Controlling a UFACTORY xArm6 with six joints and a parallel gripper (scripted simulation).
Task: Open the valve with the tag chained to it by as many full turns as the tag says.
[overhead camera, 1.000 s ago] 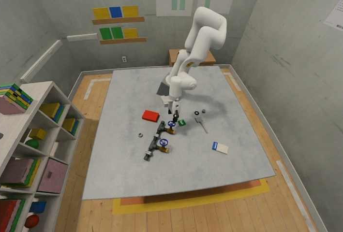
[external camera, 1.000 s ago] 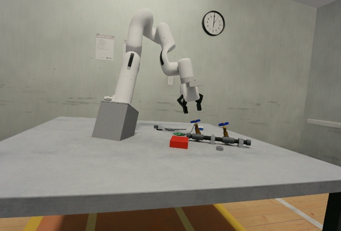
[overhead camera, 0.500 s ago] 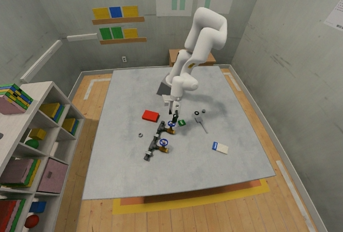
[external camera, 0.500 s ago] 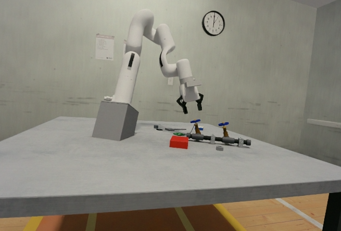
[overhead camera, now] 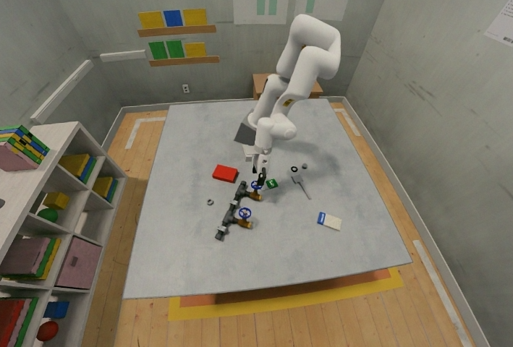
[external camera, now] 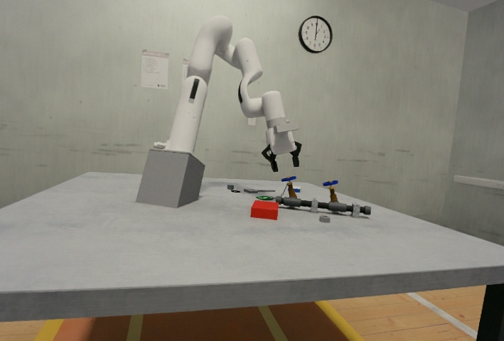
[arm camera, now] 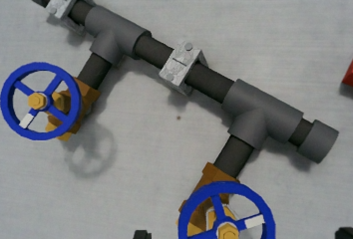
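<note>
The green tag lies 4 cm behind my hand, 9 cm to the left of it and 14 cm below it. Also, from my hand: grey nut: 6 cm ahead, 24 cm to the right, 13 cm below; red block: 11 cm behind, 18 cm to the right, 13 cm below; grey flat tool: 4 cm behind, 25 cm to the left, 14 cm below.
</note>
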